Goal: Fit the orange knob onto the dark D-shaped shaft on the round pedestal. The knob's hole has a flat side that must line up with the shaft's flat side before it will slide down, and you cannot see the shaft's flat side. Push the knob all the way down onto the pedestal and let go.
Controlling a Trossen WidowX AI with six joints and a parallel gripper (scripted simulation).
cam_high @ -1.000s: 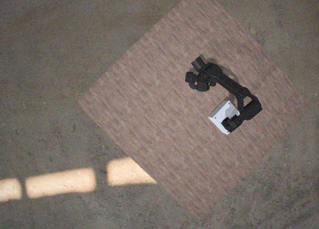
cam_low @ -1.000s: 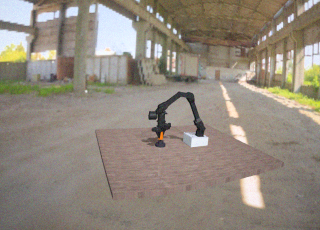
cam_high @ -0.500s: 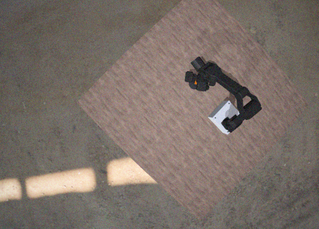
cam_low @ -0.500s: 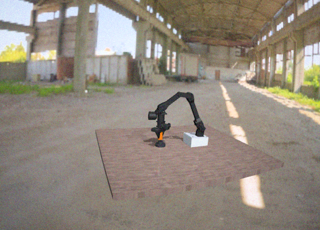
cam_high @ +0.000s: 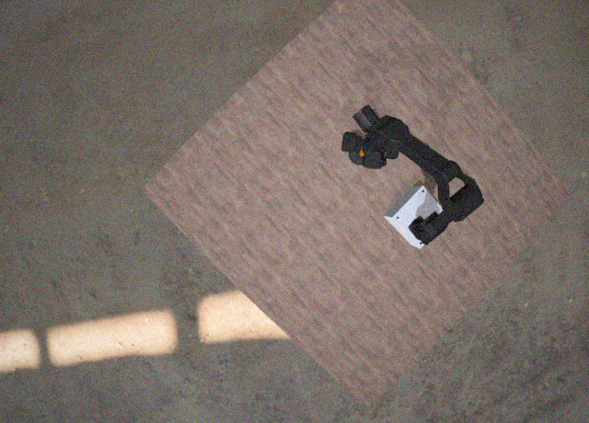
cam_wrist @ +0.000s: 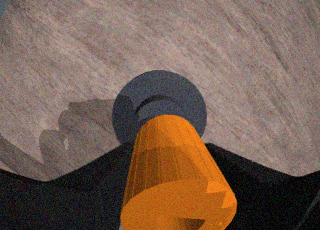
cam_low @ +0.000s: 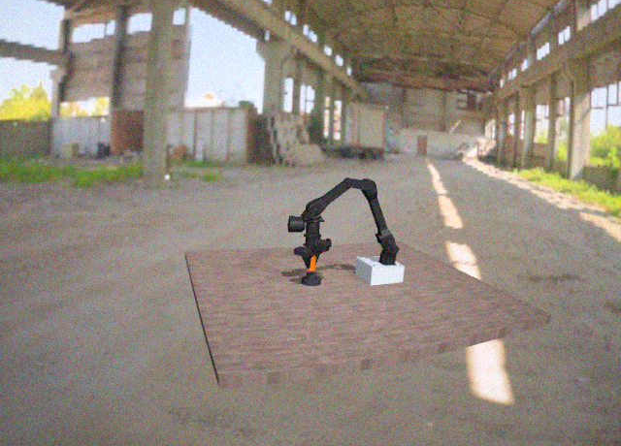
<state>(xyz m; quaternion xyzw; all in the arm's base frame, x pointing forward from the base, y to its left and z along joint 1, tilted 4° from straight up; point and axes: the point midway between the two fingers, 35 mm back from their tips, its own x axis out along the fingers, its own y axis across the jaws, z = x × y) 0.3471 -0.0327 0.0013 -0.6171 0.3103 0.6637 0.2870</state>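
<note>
My gripper tip is 40 mm above the dark round pedestal. From my gripper tip the other things lie so: orange knob 20 mm above.
</note>
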